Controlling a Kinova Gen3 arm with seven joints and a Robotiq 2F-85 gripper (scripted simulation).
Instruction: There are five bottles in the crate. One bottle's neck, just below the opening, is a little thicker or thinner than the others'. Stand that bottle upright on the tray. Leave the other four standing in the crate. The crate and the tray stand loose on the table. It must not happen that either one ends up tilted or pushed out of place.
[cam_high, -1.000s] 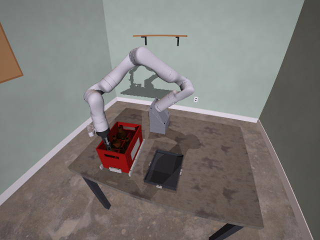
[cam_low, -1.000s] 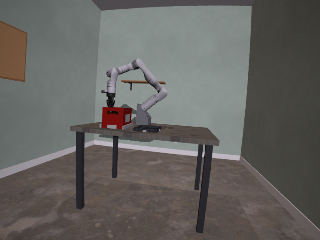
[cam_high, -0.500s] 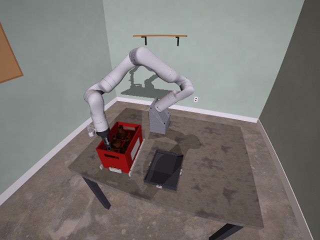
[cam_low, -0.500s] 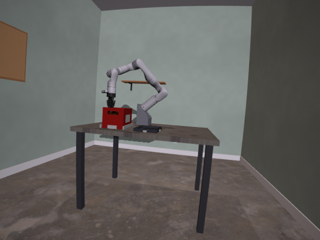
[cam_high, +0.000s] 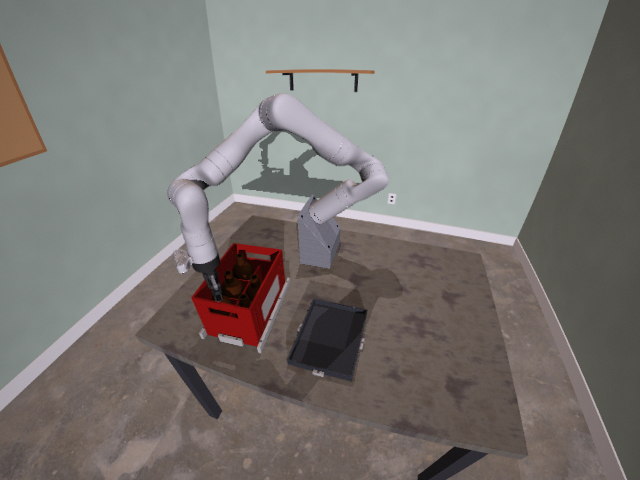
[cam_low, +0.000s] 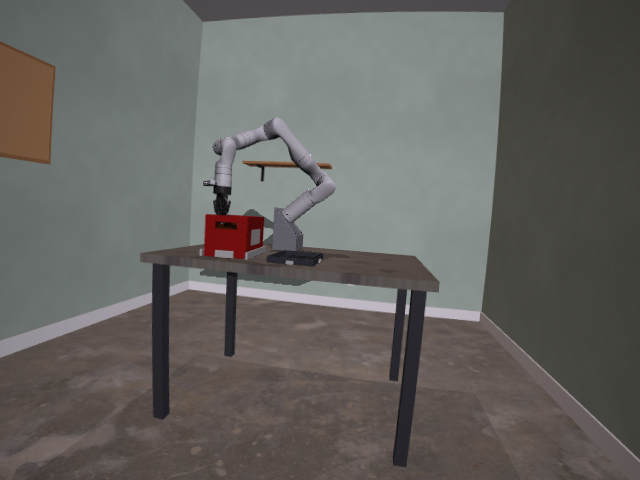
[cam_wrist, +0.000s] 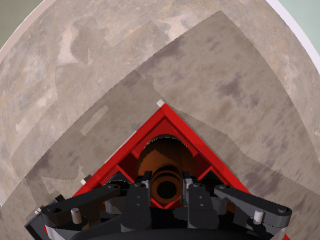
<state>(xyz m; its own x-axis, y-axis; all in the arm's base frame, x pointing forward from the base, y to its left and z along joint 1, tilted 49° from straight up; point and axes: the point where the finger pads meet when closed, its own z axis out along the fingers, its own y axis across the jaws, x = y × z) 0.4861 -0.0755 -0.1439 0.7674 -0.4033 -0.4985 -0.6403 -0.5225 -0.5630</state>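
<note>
The crate lies 90 mm behind my hand, 40 mm to the left of it and 70 mm below it. From my hand the other things lie so: dark tray: 60 mm behind, 340 mm to the left, 140 mm below.
</note>
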